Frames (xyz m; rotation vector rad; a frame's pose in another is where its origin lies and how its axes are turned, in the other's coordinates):
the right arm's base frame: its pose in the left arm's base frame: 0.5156 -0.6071 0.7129 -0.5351 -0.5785 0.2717
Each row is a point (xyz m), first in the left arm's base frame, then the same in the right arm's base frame.
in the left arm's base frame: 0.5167 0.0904 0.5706
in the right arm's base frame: 0.2077 0.6571 0.1785
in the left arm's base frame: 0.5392 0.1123 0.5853
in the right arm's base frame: 0.2409 0.6650 0.1846
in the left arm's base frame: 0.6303 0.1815 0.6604
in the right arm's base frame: 0.3747 0.6725 0.2124
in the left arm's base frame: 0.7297 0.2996 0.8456
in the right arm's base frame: 0.5831 0.6594 0.3328
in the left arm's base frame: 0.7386 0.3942 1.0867
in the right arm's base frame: 0.7343 0.6046 0.5361
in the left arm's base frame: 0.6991 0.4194 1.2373
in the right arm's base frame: 0.7792 0.5465 0.6757
